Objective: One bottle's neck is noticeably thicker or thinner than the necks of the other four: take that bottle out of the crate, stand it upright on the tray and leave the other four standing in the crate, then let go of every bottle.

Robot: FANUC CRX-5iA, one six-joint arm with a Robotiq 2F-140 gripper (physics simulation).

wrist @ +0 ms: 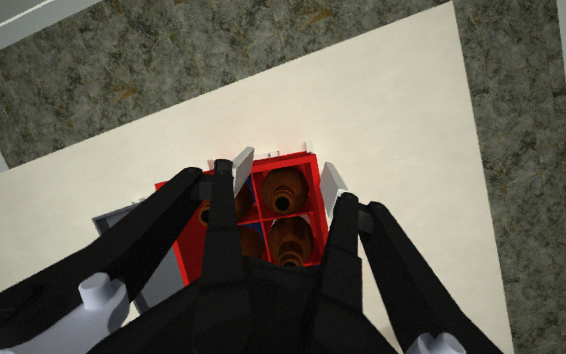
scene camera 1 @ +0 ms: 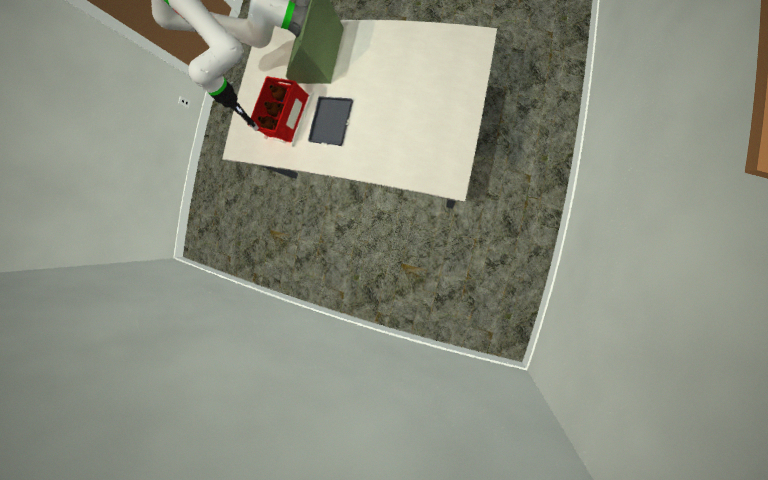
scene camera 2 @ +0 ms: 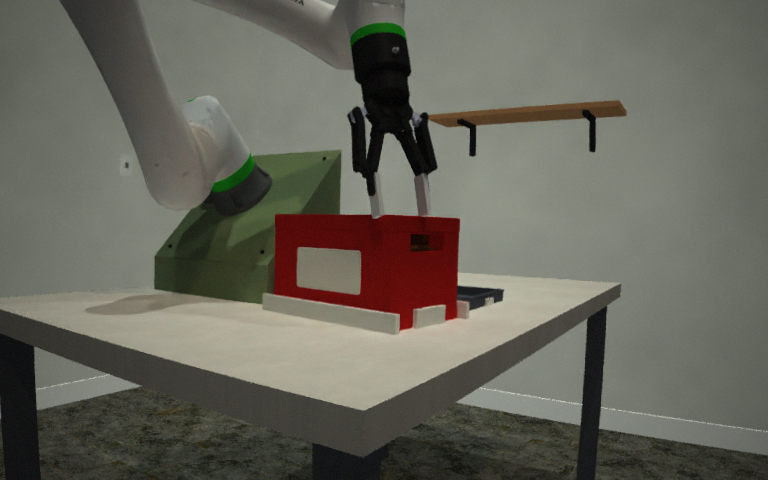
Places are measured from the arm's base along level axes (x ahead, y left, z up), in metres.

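Pixels of known places: gripper, fingertip midpoint: [wrist: 287, 166] [scene camera 1: 252, 125] [scene camera 2: 402, 216]; arm's base at its link origin: [scene camera 1: 302, 22] [scene camera 2: 244, 193].
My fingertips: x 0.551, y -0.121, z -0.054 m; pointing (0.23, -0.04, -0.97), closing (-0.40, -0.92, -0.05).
For each thing: its middle in the pictures, then the offset to it from my fingertips. "spot": a spot on its surface instead. Level surfaces: height alone.
- red crate at the middle of its body: [scene camera 2: 364, 265] [wrist: 267, 243] [scene camera 1: 280, 110] dx -0.128, dy +0.065, dz -0.086 m
- corner bottle at a spot on its surface: [wrist: 285, 187] spot: dx -0.029, dy +0.010, dz -0.034 m
- dark tray at the middle of its body: [scene camera 2: 433, 294] [wrist: 158, 256] [scene camera 1: 330, 120] dx -0.151, dy +0.330, dz -0.161 m
- table at its surface level: dz -0.174 m
The red crate [scene camera 1: 281, 134] [scene camera 2: 424, 271] [wrist: 190, 250] stands on the table with brown bottles in its compartments. Three bottles [scene camera 1: 276, 91] [scene camera 1: 272, 107] [scene camera 1: 266, 121] show in scene camera 1. In the wrist view, a corner bottle [wrist: 285, 187] and its neighbour [wrist: 291, 237] show between the fingers; two more bottles [wrist: 242, 202] [wrist: 251, 242] are partly hidden by the left finger. Neck widths are hard to compare. My gripper [scene camera 1: 256, 127] [scene camera 2: 400, 214] [wrist: 287, 166] is partly open and empty, fingertips near rim height at the crate's corner end. The dark tray [scene camera 1: 330, 120] [scene camera 2: 481, 293] holds no bottle.
A green wedge-shaped mount [scene camera 1: 317, 50] [scene camera 2: 300, 186] carries the arm beside the crate. Low white strips [scene camera 2: 331, 313] border the crate's foot on the table [scene camera 1: 419, 113] [scene camera 2: 226, 350] [wrist: 390, 110]. A wooden shelf [scene camera 2: 532, 113] hangs on the wall behind.
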